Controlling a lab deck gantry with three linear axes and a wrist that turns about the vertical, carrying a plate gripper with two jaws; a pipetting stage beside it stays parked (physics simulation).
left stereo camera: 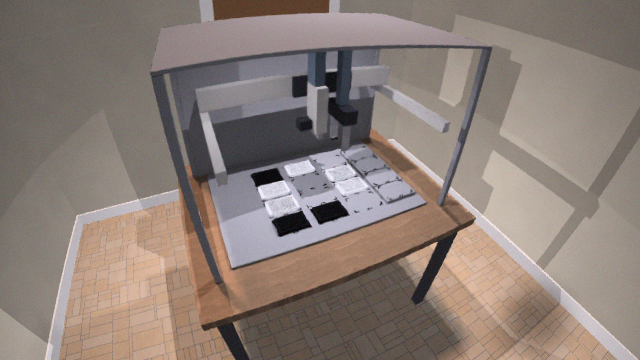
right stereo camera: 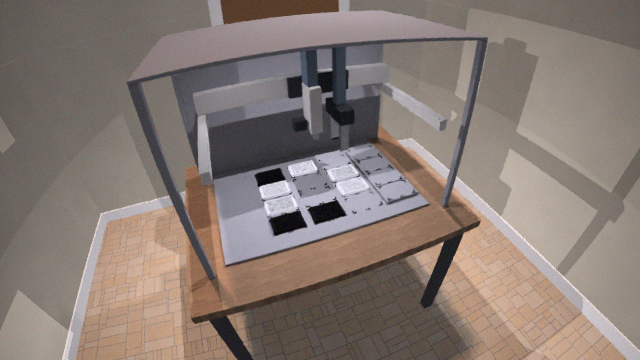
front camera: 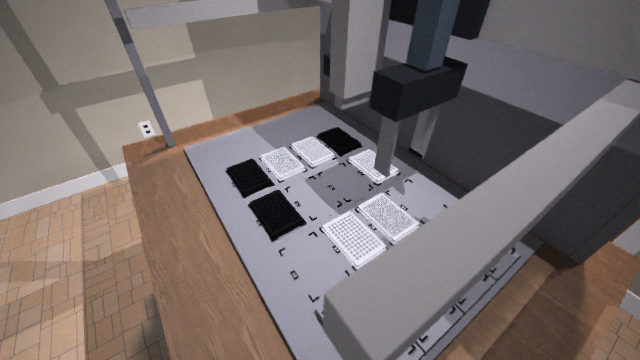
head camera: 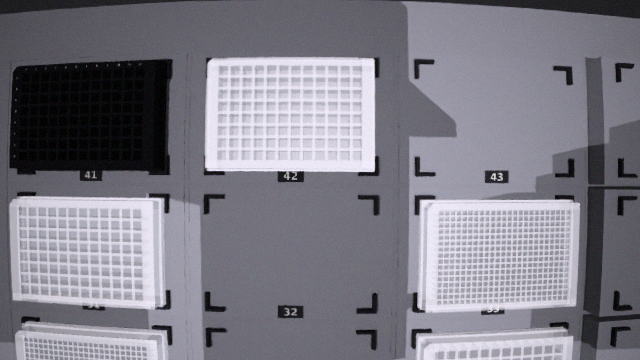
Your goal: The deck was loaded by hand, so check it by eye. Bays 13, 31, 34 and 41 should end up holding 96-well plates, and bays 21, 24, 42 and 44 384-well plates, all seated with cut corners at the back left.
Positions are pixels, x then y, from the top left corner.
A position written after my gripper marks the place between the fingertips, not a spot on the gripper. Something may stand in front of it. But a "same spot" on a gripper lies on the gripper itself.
my gripper: left stereo camera; right stereo camera; front camera 399, 162; not seen in the head camera view (out of frame)
same spot on my gripper: (left stereo camera: 346, 129) = (right stereo camera: 344, 128)
